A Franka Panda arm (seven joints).
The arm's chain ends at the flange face. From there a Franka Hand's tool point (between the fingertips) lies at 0.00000 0.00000 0.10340 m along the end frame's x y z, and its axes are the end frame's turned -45 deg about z.
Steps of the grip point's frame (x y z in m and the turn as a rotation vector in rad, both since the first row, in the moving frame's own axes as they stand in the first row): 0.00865 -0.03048 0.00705 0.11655 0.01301 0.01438; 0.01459 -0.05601 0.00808 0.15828 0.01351 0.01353; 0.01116 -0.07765 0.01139 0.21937 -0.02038 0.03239; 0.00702 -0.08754 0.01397 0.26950 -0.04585 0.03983; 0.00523 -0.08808 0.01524 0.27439 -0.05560 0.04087
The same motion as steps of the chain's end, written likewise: -0.00795 -0.01816 0.00776 0.09161 -0.07321 0.01438; -0.01883 -0.03734 0.00938 0.12147 -0.10237 0.01353; -0.02987 -0.04809 0.01389 0.14071 -0.16953 0.03239; -0.03450 -0.05026 0.01781 0.15814 -0.22299 0.03983; -0.03510 -0.04971 0.01927 0.15471 -0.23334 0.04087
